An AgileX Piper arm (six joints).
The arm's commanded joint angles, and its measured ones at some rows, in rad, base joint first. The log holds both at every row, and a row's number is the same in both.
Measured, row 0:
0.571, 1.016, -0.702, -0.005, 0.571, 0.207
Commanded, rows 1 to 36:
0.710, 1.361, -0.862, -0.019, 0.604, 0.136
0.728, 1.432, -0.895, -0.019, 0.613, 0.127
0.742, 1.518, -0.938, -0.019, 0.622, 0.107
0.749, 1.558, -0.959, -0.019, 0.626, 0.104
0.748, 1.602, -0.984, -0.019, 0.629, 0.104
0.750, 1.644, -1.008, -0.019, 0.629, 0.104
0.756, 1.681, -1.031, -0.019, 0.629, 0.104
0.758, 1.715, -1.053, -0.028, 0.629, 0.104
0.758, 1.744, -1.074, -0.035, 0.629, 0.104
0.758, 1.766, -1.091, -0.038, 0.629, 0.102
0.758, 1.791, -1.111, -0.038, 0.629, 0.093
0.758, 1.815, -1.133, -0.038, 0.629, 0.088
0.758, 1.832, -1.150, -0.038, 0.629, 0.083
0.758, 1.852, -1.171, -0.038, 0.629, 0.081
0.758, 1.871, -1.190, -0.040, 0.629, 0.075
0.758, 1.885, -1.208, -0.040, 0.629, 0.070
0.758, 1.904, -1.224, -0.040, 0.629, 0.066
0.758, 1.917, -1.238, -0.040, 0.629, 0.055
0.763, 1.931, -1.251, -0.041, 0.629, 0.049
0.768, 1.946, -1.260, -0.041, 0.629, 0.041
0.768, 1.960, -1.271, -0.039, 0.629, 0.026
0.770, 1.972, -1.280, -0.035, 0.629, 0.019
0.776, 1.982, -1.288, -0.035, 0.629, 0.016
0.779, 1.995, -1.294, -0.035, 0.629, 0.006
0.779, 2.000, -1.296, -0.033, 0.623, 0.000
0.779, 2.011, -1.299, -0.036, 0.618, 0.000
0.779, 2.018, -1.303, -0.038, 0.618, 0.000
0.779, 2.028, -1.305, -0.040, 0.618, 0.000
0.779, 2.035, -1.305, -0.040, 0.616, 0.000
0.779, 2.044, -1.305, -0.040, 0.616, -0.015
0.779, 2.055, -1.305, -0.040, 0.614, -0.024
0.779, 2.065, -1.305, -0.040, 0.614, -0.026
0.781, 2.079, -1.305, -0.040, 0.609, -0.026
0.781, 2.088, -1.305, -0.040, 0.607, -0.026
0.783, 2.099, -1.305, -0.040, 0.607, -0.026
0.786, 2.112, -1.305, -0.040, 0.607, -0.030
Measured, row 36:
0.777, 2.069, -1.301, -0.031, 0.611, -0.012
